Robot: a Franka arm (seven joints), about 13 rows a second.
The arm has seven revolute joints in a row. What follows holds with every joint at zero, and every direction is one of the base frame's.
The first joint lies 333 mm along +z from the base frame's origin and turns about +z.
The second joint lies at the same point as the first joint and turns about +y.
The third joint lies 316 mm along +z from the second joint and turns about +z.
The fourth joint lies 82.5 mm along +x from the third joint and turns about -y.
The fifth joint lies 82.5 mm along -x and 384 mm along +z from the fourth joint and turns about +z.
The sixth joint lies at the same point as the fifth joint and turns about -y.
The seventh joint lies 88 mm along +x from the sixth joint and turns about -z.
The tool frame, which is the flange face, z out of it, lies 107 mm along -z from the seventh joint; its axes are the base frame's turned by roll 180, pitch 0 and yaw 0 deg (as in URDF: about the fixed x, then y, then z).
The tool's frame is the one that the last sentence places.
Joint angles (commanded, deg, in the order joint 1, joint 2, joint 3, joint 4, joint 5, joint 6, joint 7), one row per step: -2.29 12.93 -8.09 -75.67 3.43 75.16 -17.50; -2.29 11.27 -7.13 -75.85 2.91 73.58 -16.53; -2.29 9.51 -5.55 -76.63 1.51 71.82 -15.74; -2.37 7.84 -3.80 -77.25 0.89 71.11 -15.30; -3.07 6.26 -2.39 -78.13 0.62 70.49 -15.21; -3.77 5.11 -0.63 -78.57 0.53 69.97 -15.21; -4.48 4.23 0.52 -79.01 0.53 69.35 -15.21; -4.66 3.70 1.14 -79.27 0.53 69.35 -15.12; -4.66 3.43 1.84 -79.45 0.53 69.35 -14.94; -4.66 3.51 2.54 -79.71 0.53 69.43 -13.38; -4.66 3.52 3.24 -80.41 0.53 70.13 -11.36; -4.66 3.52 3.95 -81.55 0.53 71.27 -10.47; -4.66 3.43 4.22 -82.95 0.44 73.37 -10.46
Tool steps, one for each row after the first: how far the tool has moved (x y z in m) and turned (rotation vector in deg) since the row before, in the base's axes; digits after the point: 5 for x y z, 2 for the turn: -0.00997 0.00837 0.01362 -0.30 0.22 0.01; -0.01103 0.01187 0.00950 -0.98 0.99 0.72; -0.00847 0.01395 0.01078 -0.36 -0.27 1.17; -0.00908 0.00574 0.00789 -0.04 -0.06 0.59; -0.00648 0.00933 0.00706 0.10 -0.19 1.04; -0.00582 0.00404 0.00433 0.11 0.17 0.44; -0.00263 0.00409 0.00300 0.00 -0.27 0.35; -0.00113 0.00638 0.00117 -0.01 -0.09 0.52; 0.00088 0.00622 -0.00260 -0.31 0.29 -0.82; 0.00176 0.00623 -0.00462 -0.44 0.05 -1.27; 0.00247 0.00637 -0.00742 -0.17 0.01 -0.17; 0.00378 0.00226 -0.00761 -0.09 -0.79 0.23
